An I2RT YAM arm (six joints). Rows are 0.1 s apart.
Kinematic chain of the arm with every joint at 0, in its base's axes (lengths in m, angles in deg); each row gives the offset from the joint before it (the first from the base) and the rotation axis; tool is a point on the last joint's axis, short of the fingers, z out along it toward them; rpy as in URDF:
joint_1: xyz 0 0 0.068 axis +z
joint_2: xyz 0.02 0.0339 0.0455 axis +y
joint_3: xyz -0.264 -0.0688 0 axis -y
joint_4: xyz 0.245 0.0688 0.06 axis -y
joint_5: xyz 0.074 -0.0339 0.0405 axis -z
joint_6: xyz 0.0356 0 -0.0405 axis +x
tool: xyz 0 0 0 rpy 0 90 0
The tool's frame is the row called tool.
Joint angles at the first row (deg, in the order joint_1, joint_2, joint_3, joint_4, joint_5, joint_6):
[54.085, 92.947, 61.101, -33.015, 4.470, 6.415]
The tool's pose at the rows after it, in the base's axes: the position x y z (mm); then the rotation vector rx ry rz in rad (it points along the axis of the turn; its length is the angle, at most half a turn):
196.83 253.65 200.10 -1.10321 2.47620 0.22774
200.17 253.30 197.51 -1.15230 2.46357 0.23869
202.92 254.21 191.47 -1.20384 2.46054 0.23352
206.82 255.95 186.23 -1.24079 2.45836 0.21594
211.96 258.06 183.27 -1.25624 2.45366 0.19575
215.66 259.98 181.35 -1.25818 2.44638 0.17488
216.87 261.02 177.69 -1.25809 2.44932 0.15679
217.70 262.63 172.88 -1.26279 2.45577 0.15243
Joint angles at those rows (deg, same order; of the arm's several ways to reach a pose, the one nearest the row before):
[52.534, 92.969, 61.101, -32.359, 3.115, 3.793]
[51.876, 93.603, 61.210, -32.074, 1.759, 1.343]
[51.506, 94.891, 61.362, -32.009, 0.951, -0.841]
[51.156, 96.399, 61.952, -32.075, 0.885, -2.590]
[50.740, 97.776, 62.871, -32.010, 1.300, -3.749]
[50.543, 98.716, 63.484, -31.638, 2.087, -4.318]
[50.566, 99.459, 63.526, -31.311, 2.743, -4.361]
[50.632, 100.378, 63.528, -30.874, 2.765, -4.338]

